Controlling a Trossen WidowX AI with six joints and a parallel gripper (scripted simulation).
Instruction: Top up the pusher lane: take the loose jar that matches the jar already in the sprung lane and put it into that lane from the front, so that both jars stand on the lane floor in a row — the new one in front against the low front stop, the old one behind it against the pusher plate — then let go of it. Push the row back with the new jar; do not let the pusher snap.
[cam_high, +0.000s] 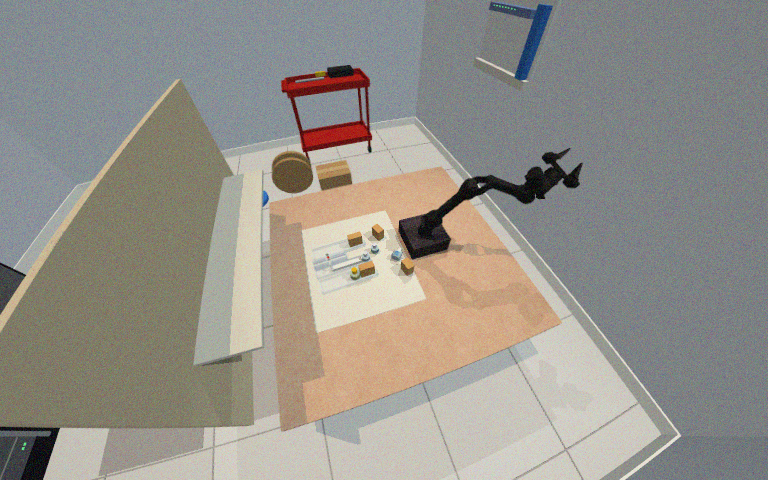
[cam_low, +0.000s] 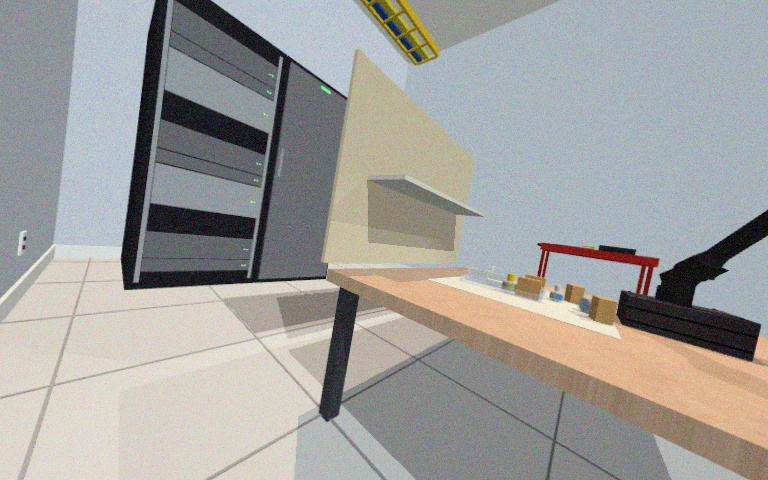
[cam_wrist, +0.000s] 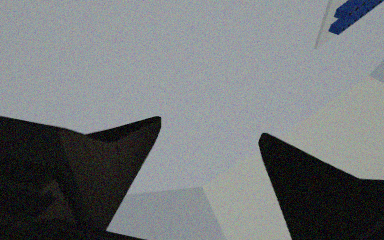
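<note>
Now: gripper tip 740 mm short of the bluish jar, 540 mm above it and 30 mm to the right of it. Also, from my gripper tip: lane 1070 mm ahead, 550 mm below, 50 mm to the left.
</note>
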